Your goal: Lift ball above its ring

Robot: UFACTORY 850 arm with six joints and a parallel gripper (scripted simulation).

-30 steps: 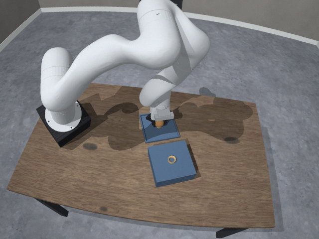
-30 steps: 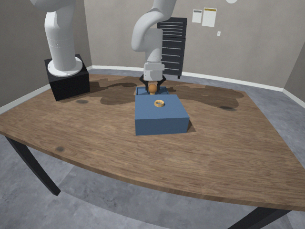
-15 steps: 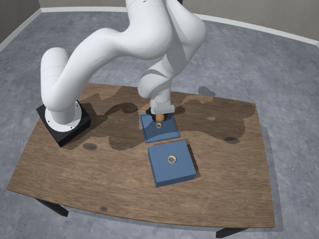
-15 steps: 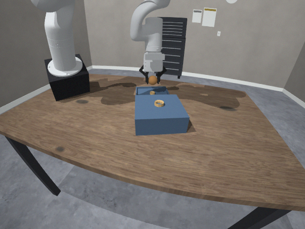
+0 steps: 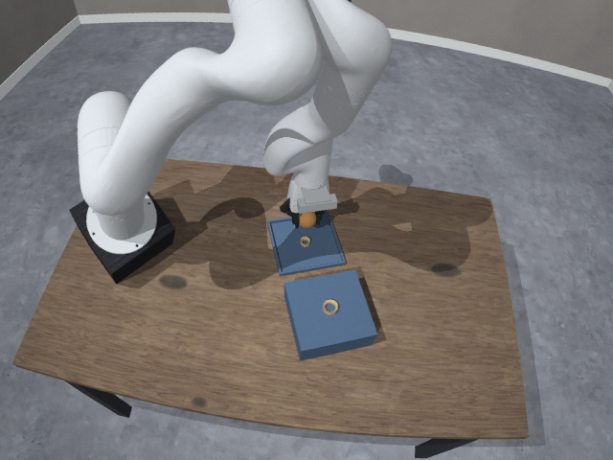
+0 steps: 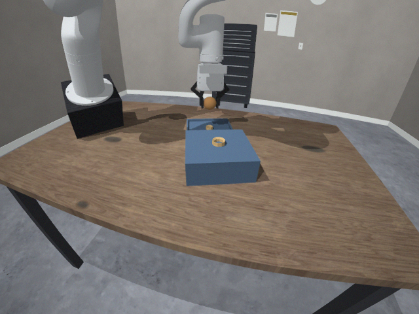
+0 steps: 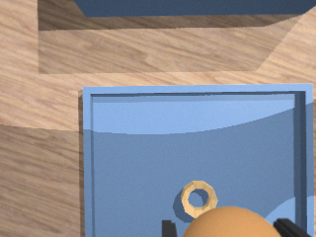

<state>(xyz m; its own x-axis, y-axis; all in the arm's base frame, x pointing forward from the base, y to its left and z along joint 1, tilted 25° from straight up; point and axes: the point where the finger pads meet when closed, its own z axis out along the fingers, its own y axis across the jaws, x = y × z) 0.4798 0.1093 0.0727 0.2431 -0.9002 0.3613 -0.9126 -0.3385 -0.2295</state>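
My hand is right at the orange ball. Also, from my hand: blue box: 24 cm to the right, 7 cm ahead, 6 cm below.
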